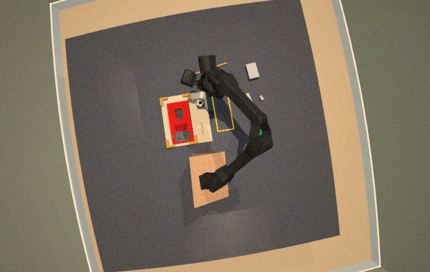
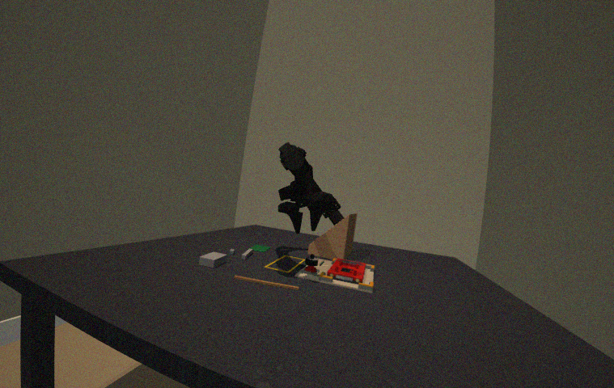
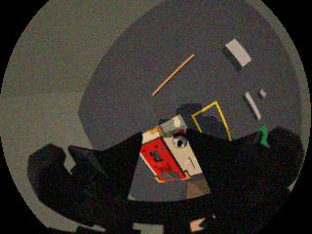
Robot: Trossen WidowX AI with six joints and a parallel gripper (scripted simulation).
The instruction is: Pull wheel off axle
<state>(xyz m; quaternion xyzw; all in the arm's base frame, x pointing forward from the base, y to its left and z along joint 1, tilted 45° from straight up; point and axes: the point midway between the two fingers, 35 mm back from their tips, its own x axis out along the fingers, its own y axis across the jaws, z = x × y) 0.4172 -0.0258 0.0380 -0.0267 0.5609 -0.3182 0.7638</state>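
My gripper tip is now 10 cm above the wheel, 7 cm past it and 1 cm to the right of it. From my gripper tip the other things lie so: thin wooden stick (13 cm below, 10 cm ahead, 6 cm to the right); upright axle (10 cm below, 7 cm behind, 1 cm to the left); green patch (26 cm to the right, 24 cm behind, 14 cm below).
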